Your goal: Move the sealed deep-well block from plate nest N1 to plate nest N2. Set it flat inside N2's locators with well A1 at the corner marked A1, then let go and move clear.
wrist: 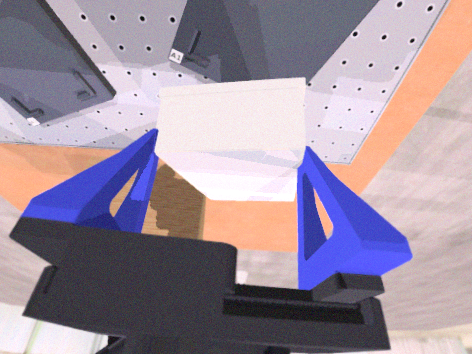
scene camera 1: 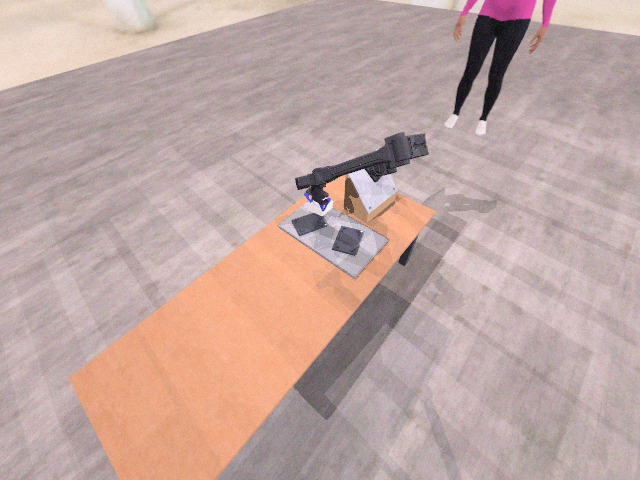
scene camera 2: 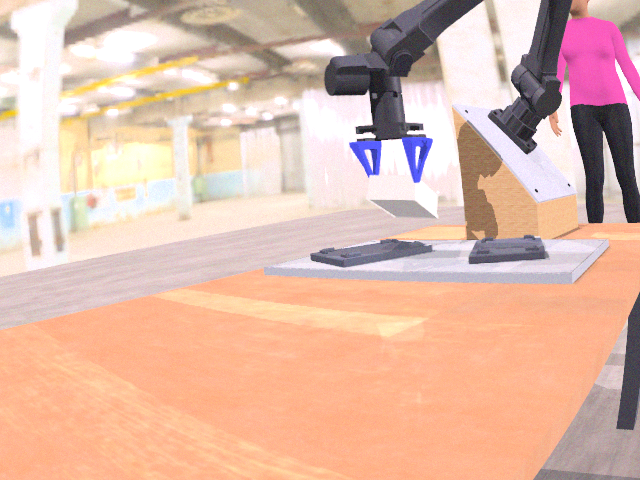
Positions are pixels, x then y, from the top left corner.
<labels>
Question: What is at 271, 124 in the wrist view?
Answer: A white block.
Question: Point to a dark nest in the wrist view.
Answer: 54, 76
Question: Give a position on a dark nest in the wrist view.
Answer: At 224, 48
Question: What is my gripper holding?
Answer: A white block.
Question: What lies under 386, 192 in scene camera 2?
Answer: A white block.
</labels>
